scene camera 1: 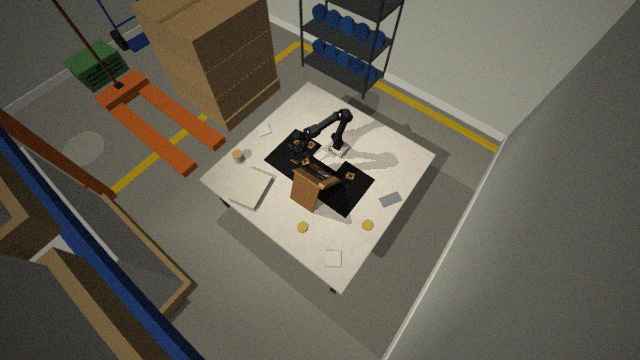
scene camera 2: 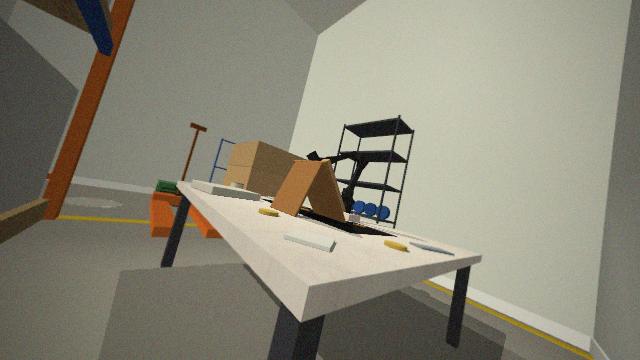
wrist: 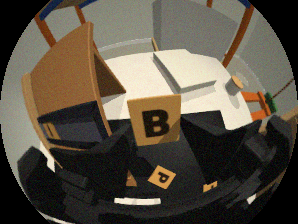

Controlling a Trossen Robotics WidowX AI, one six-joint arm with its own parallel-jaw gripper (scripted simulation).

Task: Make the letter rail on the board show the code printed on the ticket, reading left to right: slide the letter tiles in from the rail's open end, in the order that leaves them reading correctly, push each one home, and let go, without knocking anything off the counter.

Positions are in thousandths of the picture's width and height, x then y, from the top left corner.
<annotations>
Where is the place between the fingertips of my gripper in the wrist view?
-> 525,547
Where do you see a brown wedge-shaped board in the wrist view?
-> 220,395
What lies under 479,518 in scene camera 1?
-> A brown wedge-shaped board.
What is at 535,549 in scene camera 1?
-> A black mat.
</annotations>
